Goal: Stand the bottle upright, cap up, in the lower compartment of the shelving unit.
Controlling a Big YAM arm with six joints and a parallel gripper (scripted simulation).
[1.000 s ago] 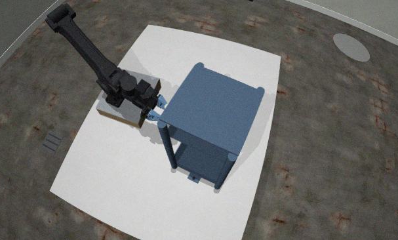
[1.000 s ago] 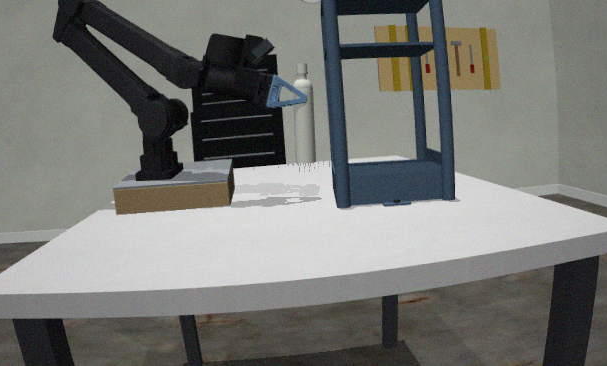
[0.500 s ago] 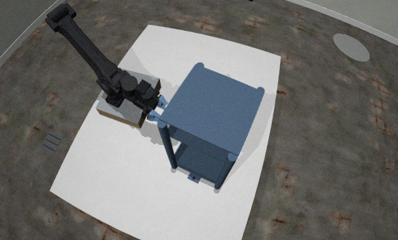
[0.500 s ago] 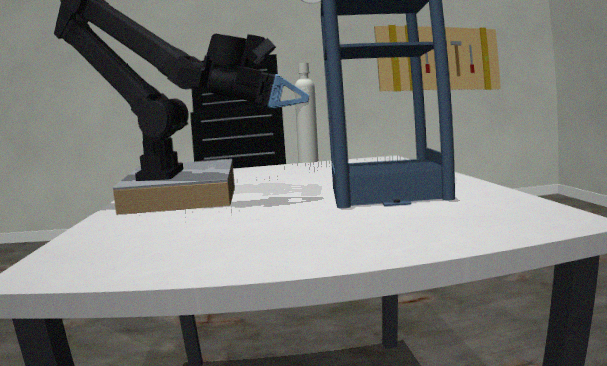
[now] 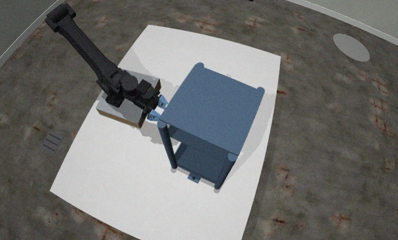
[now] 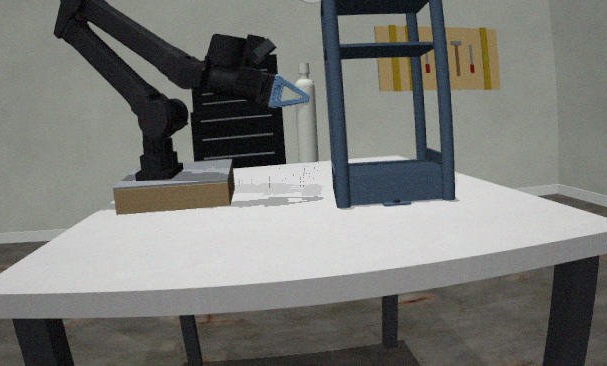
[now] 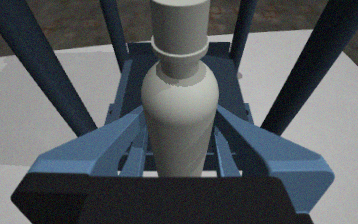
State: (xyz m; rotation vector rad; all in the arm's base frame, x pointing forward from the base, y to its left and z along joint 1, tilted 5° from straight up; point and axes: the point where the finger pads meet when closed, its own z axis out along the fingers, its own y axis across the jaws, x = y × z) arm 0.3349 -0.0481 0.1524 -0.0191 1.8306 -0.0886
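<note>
Now: hand 160 mm short of the blue shelving unit.
</note>
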